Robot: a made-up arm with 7 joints.
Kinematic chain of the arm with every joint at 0, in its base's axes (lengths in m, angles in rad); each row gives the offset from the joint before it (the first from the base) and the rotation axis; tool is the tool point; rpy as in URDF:
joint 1: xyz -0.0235 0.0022 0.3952 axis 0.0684 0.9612 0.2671
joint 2: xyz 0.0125 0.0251 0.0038 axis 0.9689 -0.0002 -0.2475
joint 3: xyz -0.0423 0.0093 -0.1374 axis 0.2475 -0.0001 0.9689
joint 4: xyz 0.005 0.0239 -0.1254 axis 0.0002 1 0
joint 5: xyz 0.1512 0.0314 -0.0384 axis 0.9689 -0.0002 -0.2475
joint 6: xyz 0.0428 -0.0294 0.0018 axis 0.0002 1 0
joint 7: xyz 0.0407 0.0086 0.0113 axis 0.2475 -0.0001 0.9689
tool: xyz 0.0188 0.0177 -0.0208 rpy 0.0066 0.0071 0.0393
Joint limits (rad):
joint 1: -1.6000..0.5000
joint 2: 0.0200..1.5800
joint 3: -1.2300..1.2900
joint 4: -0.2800..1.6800
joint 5: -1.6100..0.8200
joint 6: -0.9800..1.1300
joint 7: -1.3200..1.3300
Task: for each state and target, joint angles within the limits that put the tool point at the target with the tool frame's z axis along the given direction. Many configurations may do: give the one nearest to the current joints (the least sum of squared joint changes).
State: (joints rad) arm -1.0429 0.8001 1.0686 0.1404 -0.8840 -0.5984 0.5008
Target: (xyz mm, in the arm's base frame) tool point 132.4 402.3 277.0 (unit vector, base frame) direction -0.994 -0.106 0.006
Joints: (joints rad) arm -0.7622 0.4256 1.2740 0.1862 -1.1695 -0.2377 0.5405
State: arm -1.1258 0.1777 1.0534 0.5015 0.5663 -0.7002 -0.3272
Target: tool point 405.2 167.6 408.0 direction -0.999 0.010 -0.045
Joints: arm -1.5313 0.0200 1.0966 0.6470 -0.0844 -0.8587 -0.4711
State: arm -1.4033 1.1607 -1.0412 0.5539 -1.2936 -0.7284 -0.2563
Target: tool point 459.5 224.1 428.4 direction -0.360 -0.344 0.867
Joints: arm -1.4316 0.9734 -1.1897 1.1512 -1.2372 -0.3614 -0.3087
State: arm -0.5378 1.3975 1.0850 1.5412 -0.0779 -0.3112 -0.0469
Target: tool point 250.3 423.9 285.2 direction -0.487 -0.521 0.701
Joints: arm -0.7949 0.7155 0.8698 1.0444 -0.0437 -0.7166 -0.0329
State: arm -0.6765 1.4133 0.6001 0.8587 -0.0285 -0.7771 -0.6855
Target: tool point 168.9 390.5 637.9 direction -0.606 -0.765 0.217
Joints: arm -0.8080 1.4546 0.5400 0.6997 -0.3237 -0.5134 -0.8131
